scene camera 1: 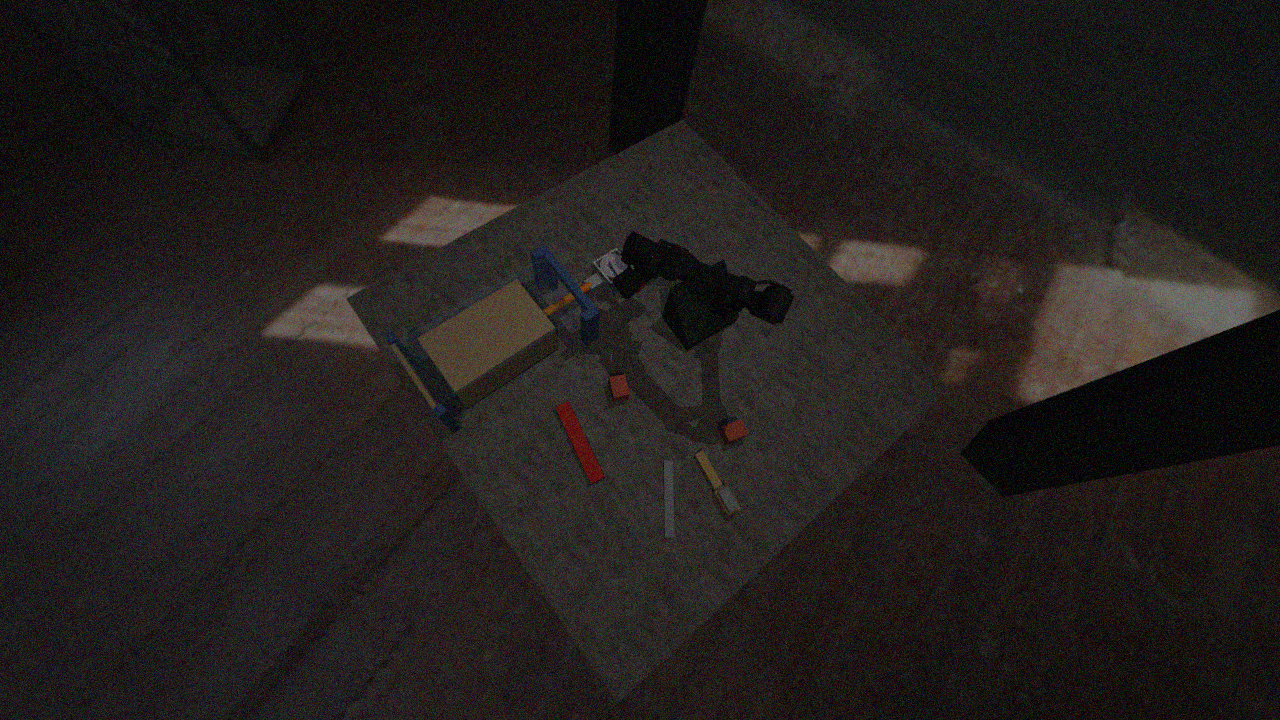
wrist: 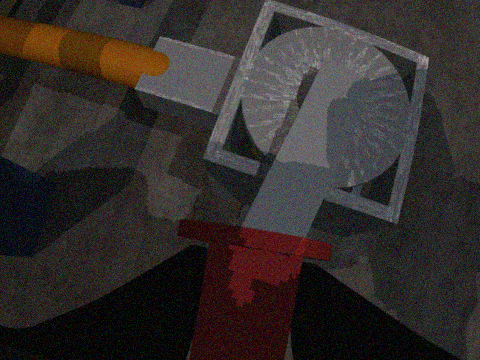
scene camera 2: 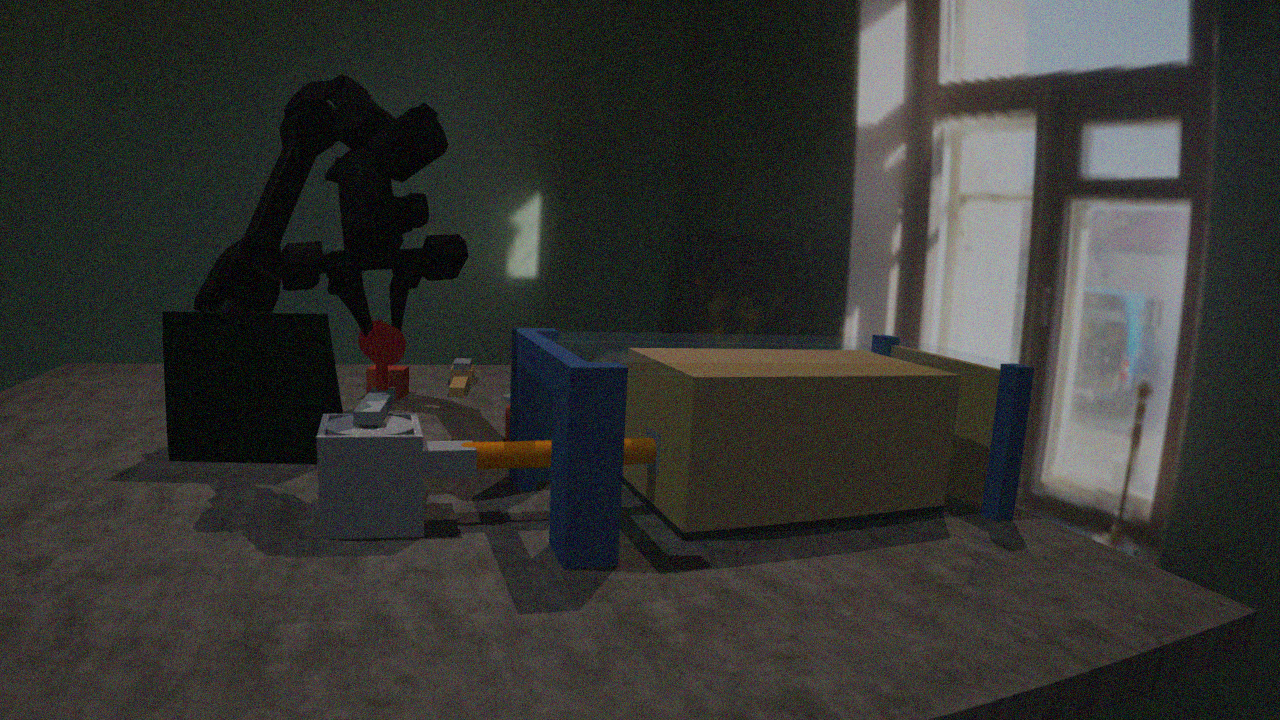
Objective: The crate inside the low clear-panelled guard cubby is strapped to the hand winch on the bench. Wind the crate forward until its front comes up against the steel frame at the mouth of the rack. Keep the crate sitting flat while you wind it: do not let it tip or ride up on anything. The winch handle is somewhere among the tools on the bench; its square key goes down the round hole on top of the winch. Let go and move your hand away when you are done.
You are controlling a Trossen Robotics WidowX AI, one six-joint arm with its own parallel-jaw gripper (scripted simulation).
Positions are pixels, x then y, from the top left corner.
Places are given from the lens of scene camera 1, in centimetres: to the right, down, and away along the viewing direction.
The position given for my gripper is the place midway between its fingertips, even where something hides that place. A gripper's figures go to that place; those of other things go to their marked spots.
my gripper [scene camera 1: 629, 276]: -3, -23, 143
tan-and-grey tool [scene camera 1: 723, 495]: 22, 36, 135
red bar [scene camera 1: 569, 421]: -19, 17, 140
